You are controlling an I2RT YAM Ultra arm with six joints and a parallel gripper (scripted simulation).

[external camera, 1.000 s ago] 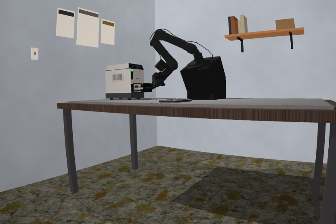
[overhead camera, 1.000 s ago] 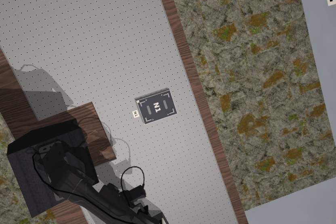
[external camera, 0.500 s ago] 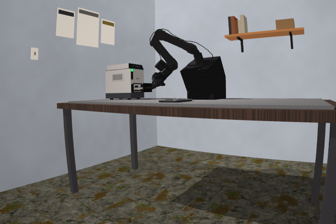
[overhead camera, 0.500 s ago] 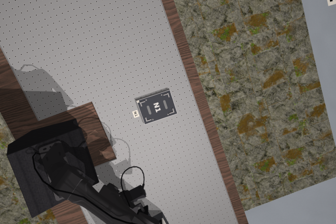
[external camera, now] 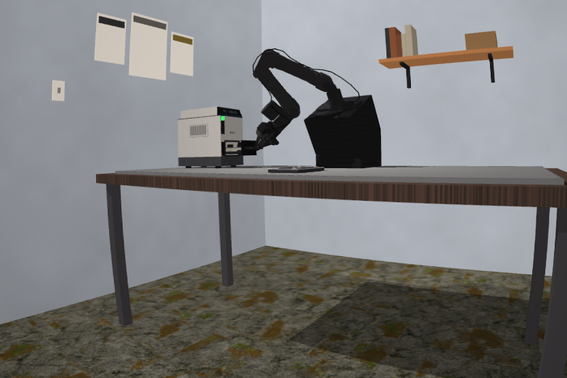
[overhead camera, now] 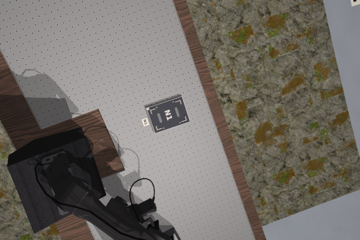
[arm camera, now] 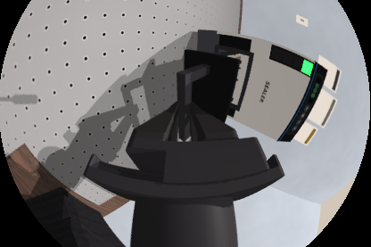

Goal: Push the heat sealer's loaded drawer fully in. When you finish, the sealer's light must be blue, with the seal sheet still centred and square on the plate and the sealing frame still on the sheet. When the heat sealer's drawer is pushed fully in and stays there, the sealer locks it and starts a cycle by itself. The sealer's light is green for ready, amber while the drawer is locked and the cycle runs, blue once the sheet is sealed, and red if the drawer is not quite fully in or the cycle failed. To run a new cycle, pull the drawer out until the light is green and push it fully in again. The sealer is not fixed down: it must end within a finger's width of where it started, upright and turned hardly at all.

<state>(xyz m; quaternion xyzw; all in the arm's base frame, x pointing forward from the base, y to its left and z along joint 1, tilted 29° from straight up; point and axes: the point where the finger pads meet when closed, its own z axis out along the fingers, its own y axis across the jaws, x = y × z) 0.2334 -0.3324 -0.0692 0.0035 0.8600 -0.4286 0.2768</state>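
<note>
The sealer drawer is 20 mm ahead of my hand, 100 mm to the right of it and 10 mm below it. From my hand the other things lie so: label tag: 110 mm ahead, 400 mm to the left, 90 mm below.
</note>
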